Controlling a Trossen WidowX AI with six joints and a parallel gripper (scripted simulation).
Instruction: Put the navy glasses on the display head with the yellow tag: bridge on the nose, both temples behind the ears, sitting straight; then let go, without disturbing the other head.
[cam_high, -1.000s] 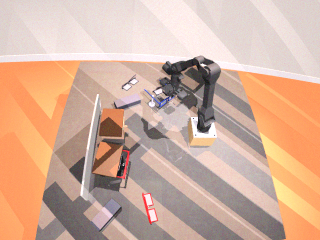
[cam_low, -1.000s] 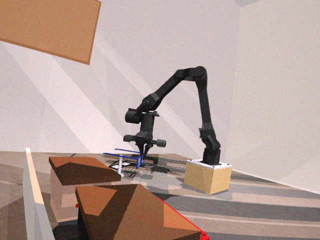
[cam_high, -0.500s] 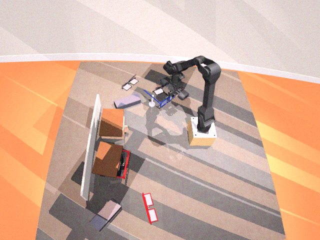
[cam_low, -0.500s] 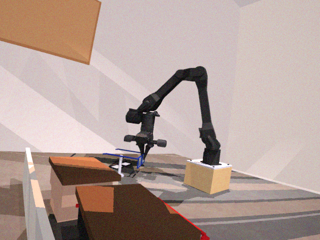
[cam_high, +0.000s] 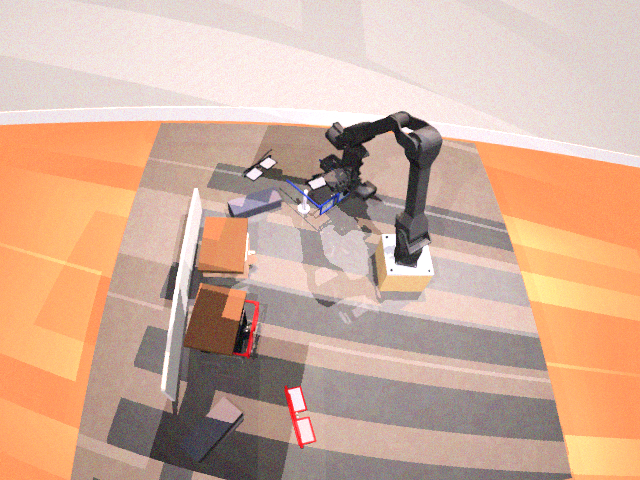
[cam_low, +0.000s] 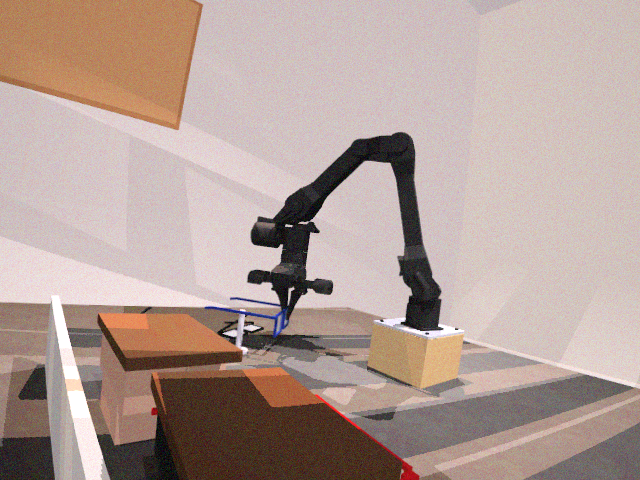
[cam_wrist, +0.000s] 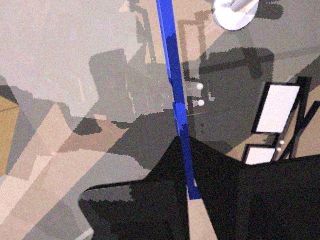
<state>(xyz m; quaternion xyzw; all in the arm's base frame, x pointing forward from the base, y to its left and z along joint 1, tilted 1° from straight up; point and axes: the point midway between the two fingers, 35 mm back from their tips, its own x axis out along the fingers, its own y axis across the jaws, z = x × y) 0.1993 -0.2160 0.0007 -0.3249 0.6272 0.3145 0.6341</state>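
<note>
The white post stand is 120 mm ahead of my gripper tip, 40 mm to the left of it and 40 mm below it. The rest, counted from my gripper tip: white upright panel 380 mm ahead, 420 mm to the left, 10 mm below.
</note>
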